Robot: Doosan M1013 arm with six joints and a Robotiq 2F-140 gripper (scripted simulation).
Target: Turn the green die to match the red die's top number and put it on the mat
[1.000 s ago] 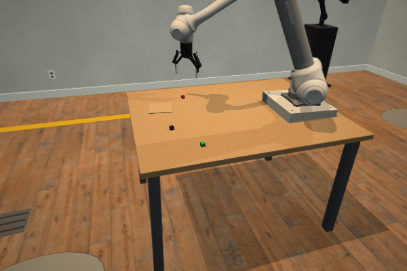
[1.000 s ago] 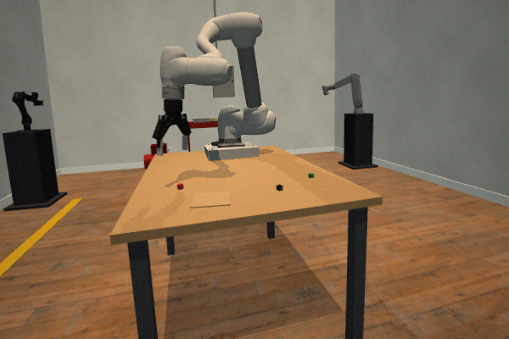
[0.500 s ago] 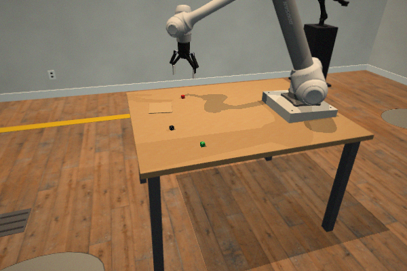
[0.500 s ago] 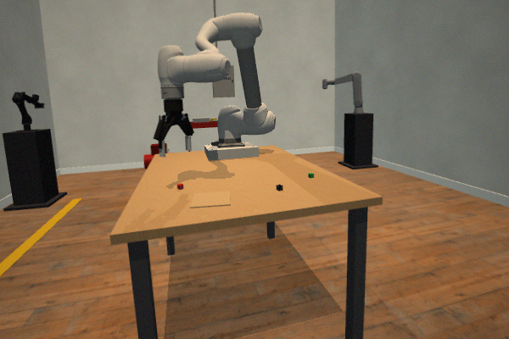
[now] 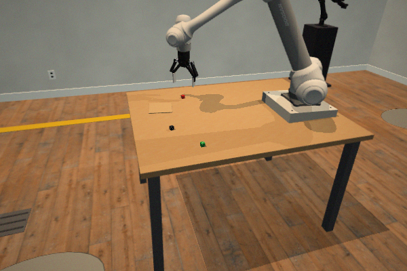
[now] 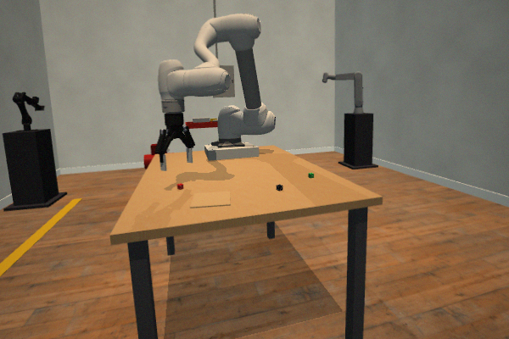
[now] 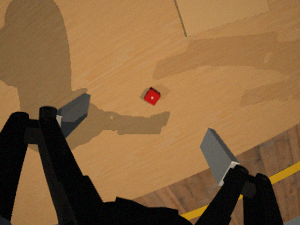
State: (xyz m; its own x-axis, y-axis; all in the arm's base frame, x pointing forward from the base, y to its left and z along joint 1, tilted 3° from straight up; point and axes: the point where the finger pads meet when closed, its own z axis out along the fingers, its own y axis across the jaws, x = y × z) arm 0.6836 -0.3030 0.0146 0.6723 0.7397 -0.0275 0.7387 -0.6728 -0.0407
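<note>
Right now the red die is 10 mm ahead of my hand, 10 mm to the left of it and 100 mm below it. Round my hand: black die: 150 mm ahead, 400 mm to the left, 100 mm below; then green die: 20 mm ahead, 590 mm to the left, 100 mm below; then tan mat: 170 mm ahead, 130 mm to the left, 100 mm below.
</note>
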